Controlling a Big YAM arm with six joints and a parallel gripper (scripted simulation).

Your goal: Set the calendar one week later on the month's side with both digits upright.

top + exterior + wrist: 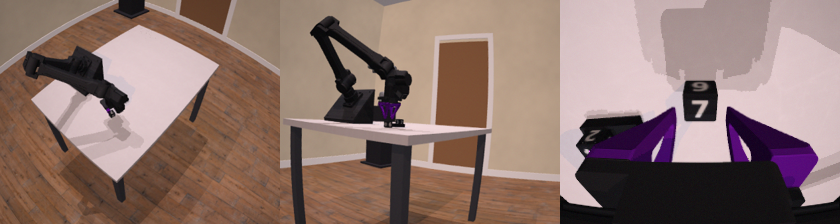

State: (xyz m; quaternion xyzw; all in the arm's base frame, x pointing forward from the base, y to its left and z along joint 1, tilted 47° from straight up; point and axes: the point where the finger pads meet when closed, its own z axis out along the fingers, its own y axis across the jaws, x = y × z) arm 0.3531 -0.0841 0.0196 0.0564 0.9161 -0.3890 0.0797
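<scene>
The black date cube lies 3 cm below my hand. Round my hand: black tray (4 cm behind, 11 cm to the left, 4 cm below).
</scene>
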